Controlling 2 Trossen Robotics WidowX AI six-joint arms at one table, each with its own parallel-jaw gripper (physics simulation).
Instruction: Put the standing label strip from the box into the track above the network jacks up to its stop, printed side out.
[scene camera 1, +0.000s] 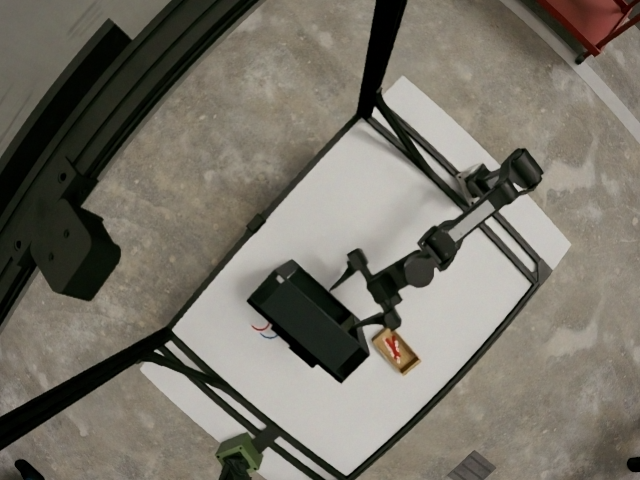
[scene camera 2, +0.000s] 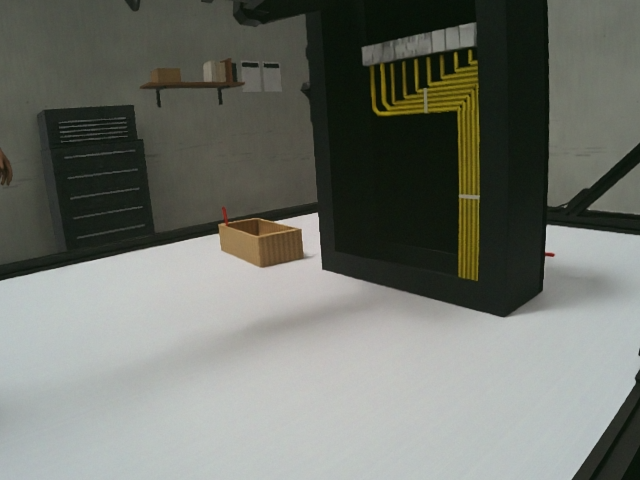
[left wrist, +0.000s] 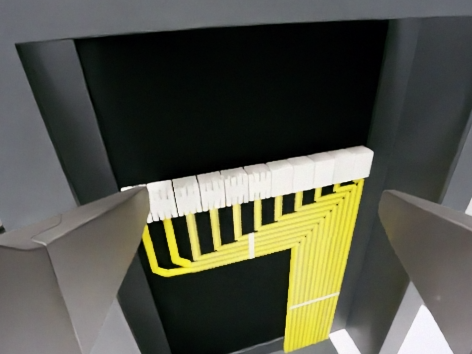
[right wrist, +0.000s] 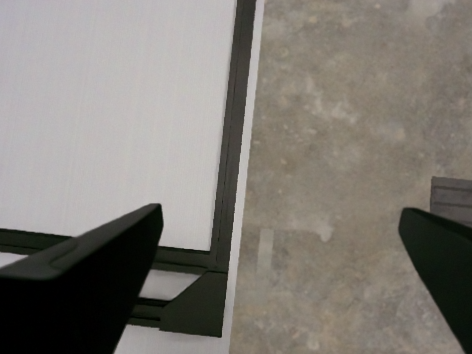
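Where they show: left gripper, fingertip midpoint: (scene camera 1: 340, 309) (left wrist: 264, 199); right gripper, fingertip midpoint: (right wrist: 279, 216); left arm's base, link origin: (scene camera 1: 477, 184); right arm's base, link origin: (scene camera 1: 236, 462).
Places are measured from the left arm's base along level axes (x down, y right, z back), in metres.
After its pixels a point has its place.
Observation:
The cardboard-brown box (scene camera 1: 409, 367) {x -0.005, y -0.371, z -0.412 m} (scene camera 2: 279, 246) {x 0.011, y -0.240, z -0.436 m} stands on the table beside the dark cabinet (scene camera 1: 310, 322) {x -0.364, y -0.068, z -0.548 m} (scene camera 2: 522, 155) {x -0.109, y 0.047, z -0.586 m} (left wrist: 45, 90) {x -0.310, y -0.201, z -0.545 m}. The standing label strip (scene camera 2: 224, 215) {x -0.024, y -0.343, z -0.380 m} rises red above the box's left corner in scene camera 2. Red and white strips (scene camera 1: 393, 347) {x 0.030, y -0.302, z -0.427 m} lie in the box. A row of white jack blocks (scene camera 2: 421, 43) {x -0.230, y -0.091, z -0.575 m} (left wrist: 250, 183) {x -0.233, y -0.093, z -0.574 m} with yellow cables (scene camera 2: 468, 155) {x -0.106, y -0.043, z -0.598 m} (left wrist: 315, 275) {x -0.105, y -0.030, z -0.602 m} shows inside the cabinet's open side. I cannot make out the track. My left gripper (scene camera 1: 341, 308) {x -0.277, y -0.084, z -0.491 m} (left wrist: 264, 199) {x -0.277, y -0.084, z -0.491 m} is open and empty at that open side. My right gripper (right wrist: 279, 216) {x -0.164, y -0.661, z -0.683 m} is open and empty.
A red wire (scene camera 1: 261, 328) {x 0.031, y -0.082, z -0.735 m} and a blue wire (scene camera 1: 268, 335) {x 0.031, y -0.112, z -0.728 m} stick out on the cabinet's far side from my left gripper. Dark frame rails (scene camera 1: 408, 421) {x 0.028, y -0.549, z -0.485 m} (right wrist: 232, 125) {x 0.021, y -0.607, z -0.618 m} edge the white table (scene camera 1: 403, 408) {x 0.036, y -0.500, z -0.483 m} (scene camera 2: 258, 387) {x 0.035, y 0.065, z -0.331 m} (right wrist: 110, 110) {x 0.035, y -0.478, z -0.658 m}. A dark post (scene camera 1: 379, 51) {x -0.487, y 0.316, z -0.202 m} rises at a table corner.

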